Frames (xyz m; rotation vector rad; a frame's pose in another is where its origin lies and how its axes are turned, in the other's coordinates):
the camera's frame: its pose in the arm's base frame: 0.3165 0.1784 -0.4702 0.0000 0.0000 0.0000
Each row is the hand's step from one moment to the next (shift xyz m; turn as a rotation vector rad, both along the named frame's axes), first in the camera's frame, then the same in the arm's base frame.
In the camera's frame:
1: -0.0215 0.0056 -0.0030 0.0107 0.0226 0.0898
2: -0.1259 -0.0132 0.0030 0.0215 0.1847 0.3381
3: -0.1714 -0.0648 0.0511 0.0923 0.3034 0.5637
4: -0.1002 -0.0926 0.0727 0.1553 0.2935 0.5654
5: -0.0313 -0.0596 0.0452 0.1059 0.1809 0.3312
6: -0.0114 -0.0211 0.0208 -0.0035 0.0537 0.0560
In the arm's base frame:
1: -0.0215 0.0056 -0.0030 0.0107 0.0226 0.0898
2: -0.1259 -0.0132 0.0030 0.0215 0.1847 0.3381
3: -0.1714 -0.0648 0.0511 0.0923 0.3034 0.5637
4: -0.1002 -0.0926 0.0727 0.1553 0.2935 0.5654
5: -0.0313 -0.0596 0.0452 0.1059 0.1809 0.3312
6: -0.0114 -0.0211 0.0208 -0.0035 0.0537 0.0560

